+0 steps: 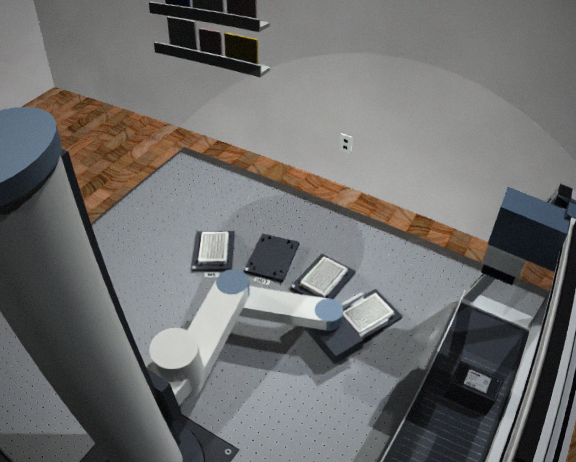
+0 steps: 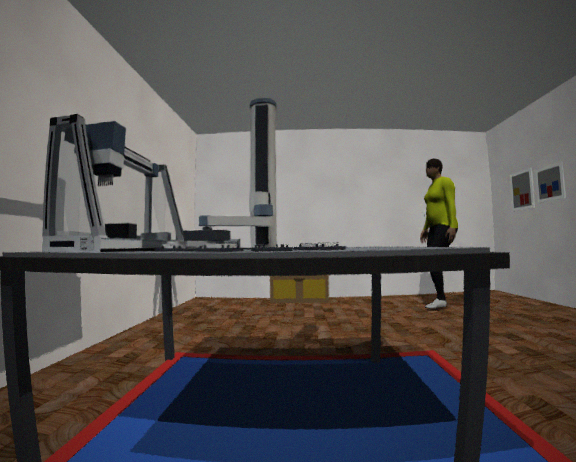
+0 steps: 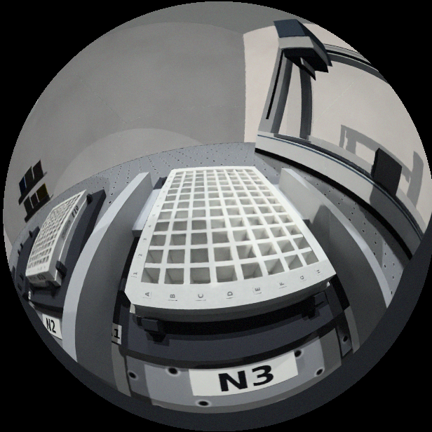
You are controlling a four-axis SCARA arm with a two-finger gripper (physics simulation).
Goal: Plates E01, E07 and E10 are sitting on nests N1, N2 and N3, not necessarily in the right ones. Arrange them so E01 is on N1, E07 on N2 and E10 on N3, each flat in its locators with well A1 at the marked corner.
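Frame: origin at the arm's base, x ahead, y left, z up, level; millimetres.
Seen in the pictures: gripper, fingertip midpoint: (image 1: 374, 307) (image 2: 177, 243).
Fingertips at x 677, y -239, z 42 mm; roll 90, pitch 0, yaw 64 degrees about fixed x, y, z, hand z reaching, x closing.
Offsets run from my fingertips to a thing's top centre. "spot": to the spot under its first point.
My gripper (image 1: 368, 314) (image 3: 217, 178) is shut on the white plate {21 mm back, 10 mm left, 3 mm down} (image 1: 371, 311) (image 3: 227, 227) at nest N3 {spot: 15 mm ahead, 61 mm right, 17 mm down} (image 1: 395, 316) (image 3: 235, 345), with a pad against each long side. This plate's E number does not show; its A1 corner is at the near left, beside the partly hidden A1 mark. A white plate {37 mm ahead, 178 mm left, 3 mm down} (image 1: 324, 275) (image 3: 54, 235) marked E10 sits on nest N2 {spot: 91 mm ahead, 125 mm left, 17 mm down} (image 1: 348, 273) (image 3: 97, 205). A third plate {35 mm back, 522 mm left, 3 mm down} (image 1: 213, 246), its number unreadable, sits on the leftmost dark nest {35 mm back, 522 mm left, 7 mm down} (image 1: 212, 267), whose label is blurred.
A dark nest {37 mm ahead, 354 mm left, 7 mm down} (image 1: 272, 257) without a plate stands between the leftmost nest and N2. A gantry machine (image 2: 75, 175) with a blue head {spot: 20 mm ahead, 295 mm right, 440 mm up} (image 1: 527, 225) (image 3: 300, 40) stands beyond N3, with a black box {spot: 163 mm back, 332 mm right, 91 mm up} (image 1: 474, 385) (image 3: 387, 167) on its deck. A person (image 2: 440, 210) stands behind the table.
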